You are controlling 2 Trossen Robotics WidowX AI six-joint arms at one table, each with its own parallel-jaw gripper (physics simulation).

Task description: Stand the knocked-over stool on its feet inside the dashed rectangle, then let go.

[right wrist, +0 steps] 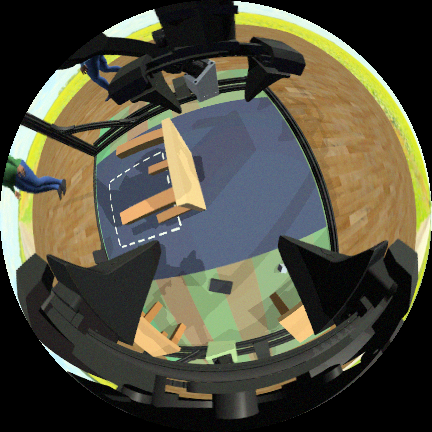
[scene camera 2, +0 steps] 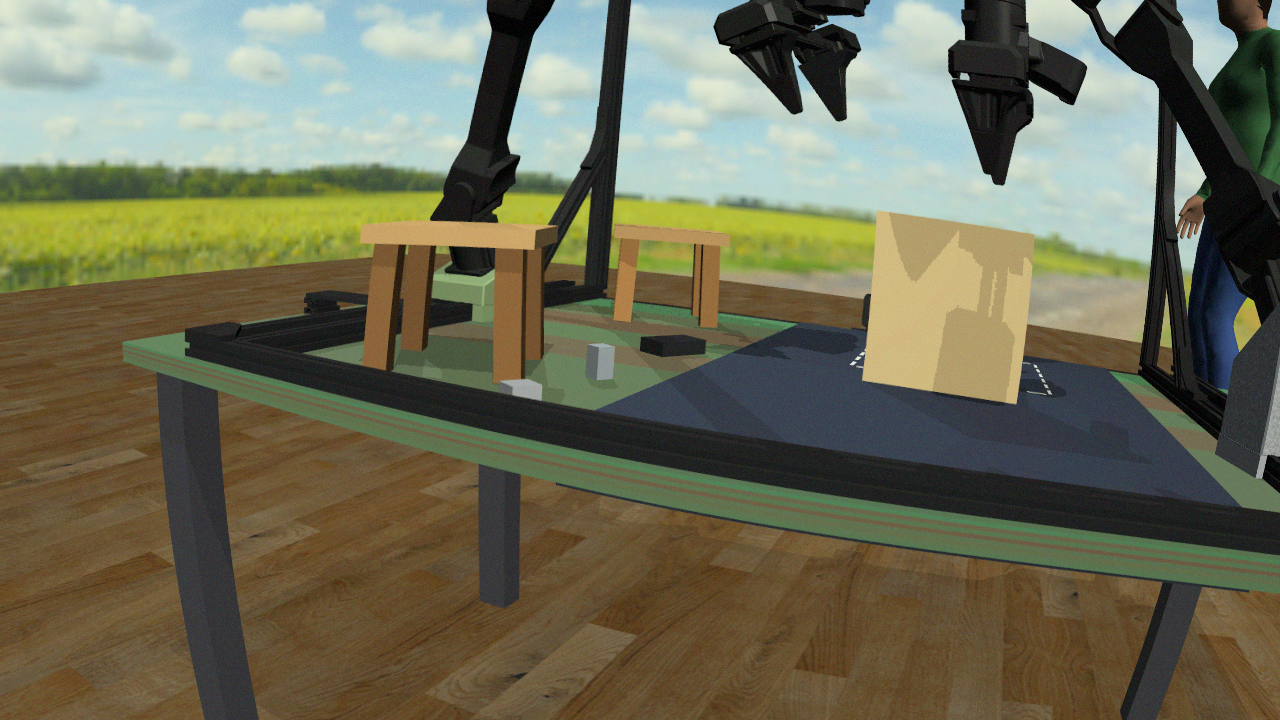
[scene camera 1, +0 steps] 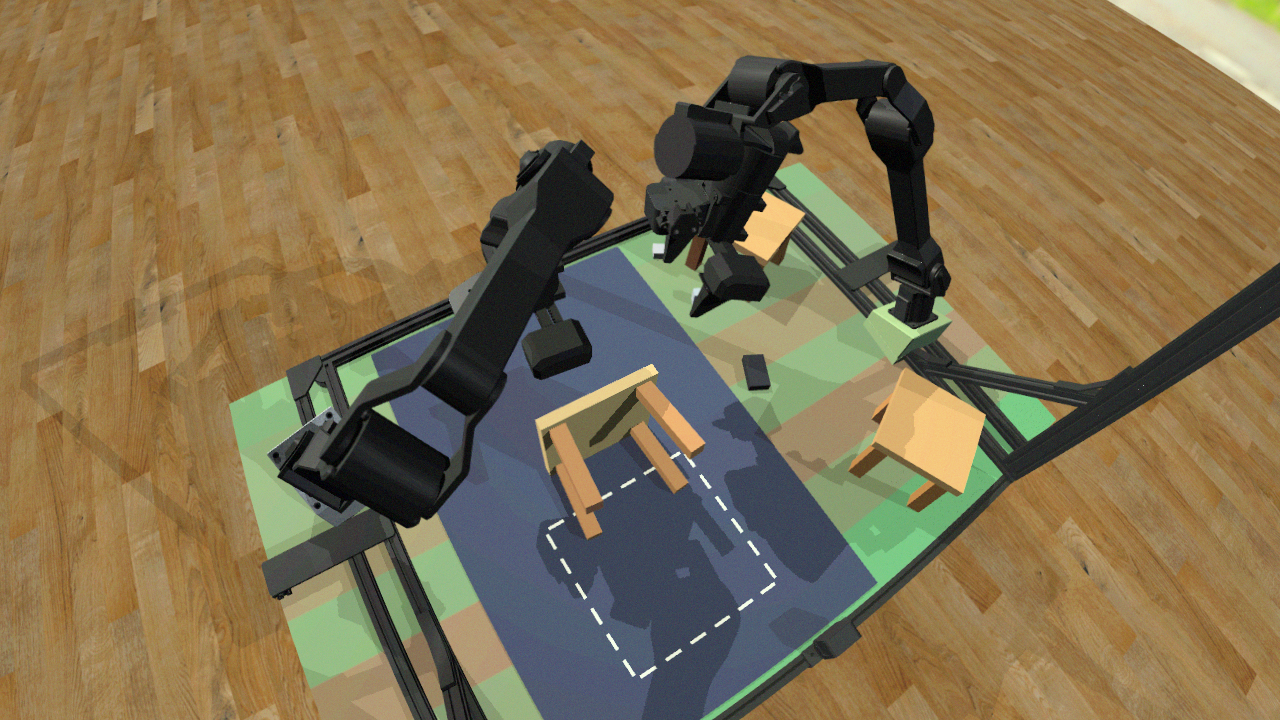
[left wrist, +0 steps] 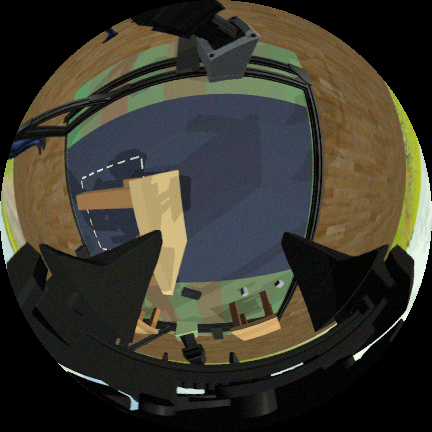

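Observation:
The knocked-over stool (scene camera 1: 586,440) (scene camera 2: 948,295) (left wrist: 160,215) (right wrist: 186,172) lies on its side on the blue mat, its pale seat upright on edge and its orange legs pointing over the dashed rectangle (scene camera 1: 774,582). The seat is outside the rectangle. My left gripper (scene camera 2: 999,179) (left wrist: 224,237) (right wrist: 213,103) is open, empty and above the stool's seat side; its fingertips are hidden in scene camera 1. My right gripper (scene camera 1: 684,284) (scene camera 2: 818,112) (right wrist: 219,245) is open and empty, raised at the stool's upper right in scene camera 1.
Two stools stand upright on the striped part, one at the right (scene camera 1: 930,429) (scene camera 2: 671,237), one behind my right gripper (scene camera 1: 776,223) (scene camera 2: 456,234). A black block (scene camera 1: 756,371) (scene camera 2: 673,345) and two small whitish blocks (scene camera 2: 599,360) (scene camera 2: 520,390) lie there. Black rails edge the table.

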